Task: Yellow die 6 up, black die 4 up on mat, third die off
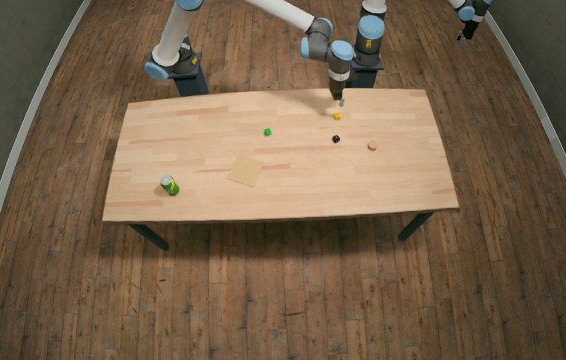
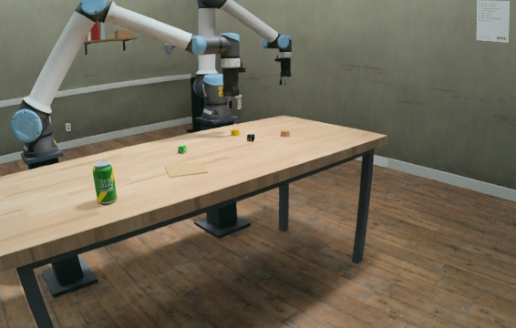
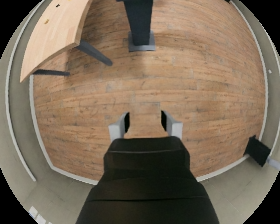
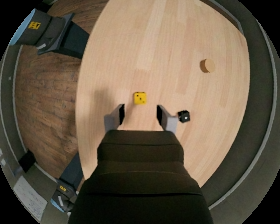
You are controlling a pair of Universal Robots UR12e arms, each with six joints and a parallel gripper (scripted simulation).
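Now: the yellow die 14 cm below my right hand. Also, from my right hand: black die: 14 cm below, 14 cm ahead, 2 cm to the right; green die: 36 cm to the right, 14 cm below, 9 cm ahead; small round wooden piece: 18 cm ahead, 16 cm to the left, 14 cm below.
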